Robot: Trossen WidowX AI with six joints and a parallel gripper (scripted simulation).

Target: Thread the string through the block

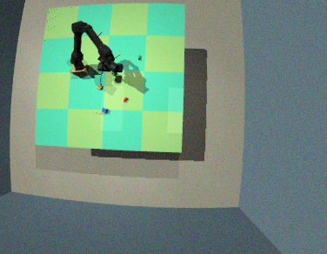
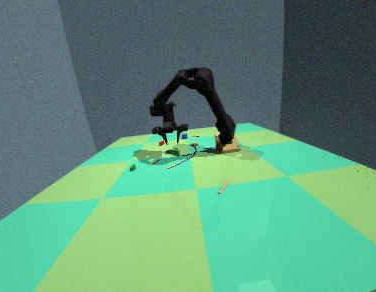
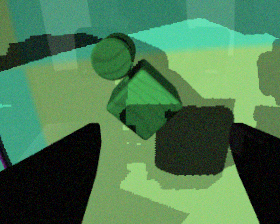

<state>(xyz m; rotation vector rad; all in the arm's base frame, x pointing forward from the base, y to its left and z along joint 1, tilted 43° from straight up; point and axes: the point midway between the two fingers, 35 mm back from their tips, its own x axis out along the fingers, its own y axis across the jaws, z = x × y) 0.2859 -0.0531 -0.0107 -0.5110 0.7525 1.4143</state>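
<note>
The small green cylinder is 20 mm behind my gripper tip, 30 mm to the left of it and 40 mm below it. The rest, counted from my gripper tip: red piece 80 mm ahead, 220 mm to the right, 50 mm below; small dark piece 200 mm ahead, 130 mm to the left, 50 mm below; round button 140 mm behind, 100 mm to the right, 50 mm below.
</note>
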